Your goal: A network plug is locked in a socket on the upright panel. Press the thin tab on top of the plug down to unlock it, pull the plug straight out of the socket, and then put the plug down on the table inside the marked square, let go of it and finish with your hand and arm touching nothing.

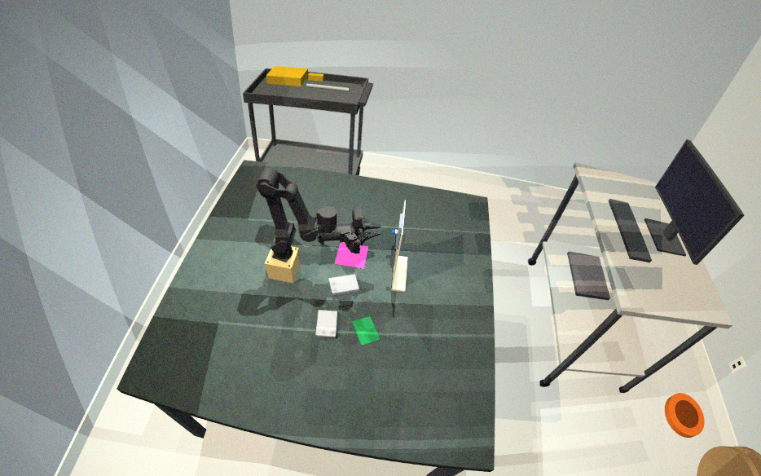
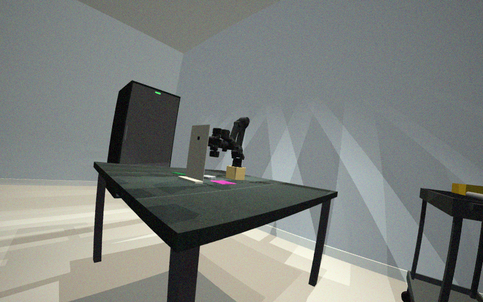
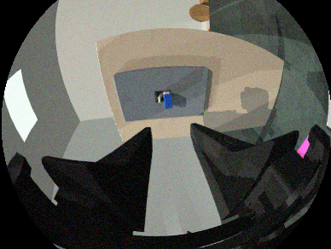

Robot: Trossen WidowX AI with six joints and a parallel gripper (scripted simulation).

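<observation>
Right now the network plug is 6 cm ahead of my gripper tip and 1 cm to the left of it. Also, from my gripper tip: green patch (27 cm to the right, 24 cm below, 5 cm ahead); beige panel (10 cm below, 8 cm ahead, 2 cm to the left); magenta marked square (24 cm below, 12 cm behind, 4 cm to the left).
</observation>
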